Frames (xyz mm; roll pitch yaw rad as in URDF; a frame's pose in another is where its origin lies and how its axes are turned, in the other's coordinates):
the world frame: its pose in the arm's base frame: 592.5 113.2 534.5 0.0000 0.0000 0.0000
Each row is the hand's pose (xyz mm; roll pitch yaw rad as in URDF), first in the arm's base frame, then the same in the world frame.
Working: the arm's base frame: its pose in the world frame: -592.5 -113.2 -534.5 0.0000 0.0000 0.0000

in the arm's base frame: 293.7 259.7 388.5 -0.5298 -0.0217 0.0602
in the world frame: -298.8 146.5 -146.0 -0.5298 -0.0217 0.0602
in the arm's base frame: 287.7 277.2 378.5 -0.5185 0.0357 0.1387
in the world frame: -304.8 164.0 -156.0 -0.5185 0.0357 0.1387
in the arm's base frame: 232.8 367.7 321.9 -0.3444 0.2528 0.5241
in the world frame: -359.7 254.5 -212.6 -0.3444 0.2528 0.5241
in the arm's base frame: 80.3 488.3 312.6 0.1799 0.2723 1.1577
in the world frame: -512.2 375.1 -221.9 0.1799 0.2723 1.1577
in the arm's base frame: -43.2 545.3 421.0 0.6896 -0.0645 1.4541
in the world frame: -635.7 432.1 -113.5 0.6896 -0.0645 1.4541
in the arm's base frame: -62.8 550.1 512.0 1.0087 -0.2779 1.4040
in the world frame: -655.3 436.9 -22.5 1.0087 -0.2779 1.4040
